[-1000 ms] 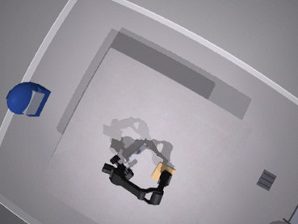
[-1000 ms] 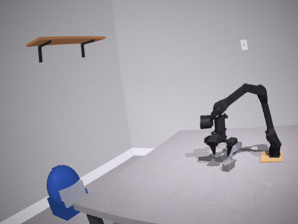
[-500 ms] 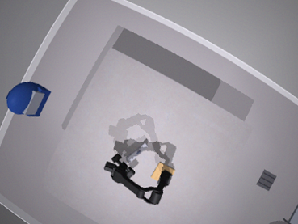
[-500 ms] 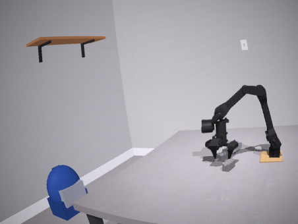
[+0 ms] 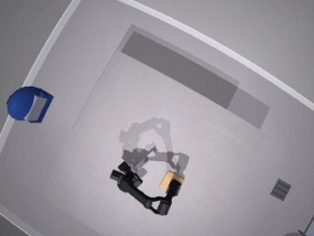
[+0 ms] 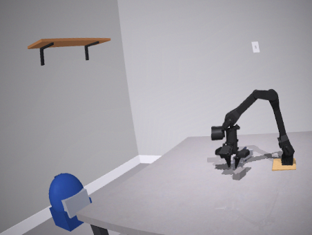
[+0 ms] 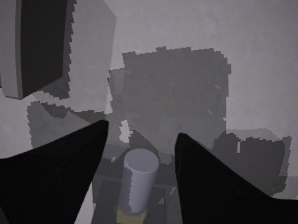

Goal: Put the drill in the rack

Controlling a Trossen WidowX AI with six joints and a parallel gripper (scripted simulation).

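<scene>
My gripper tip is 5 cm to the left of the drill, 3 cm below it and 2 cm past it. Round my gripper tip: blue key 13 cm to the right, 4 cm behind, 3 cm above; pale fixture 11 cm to the right, 3 cm behind, 1 cm above; rack 7 cm to the left, 6 cm behind.
</scene>
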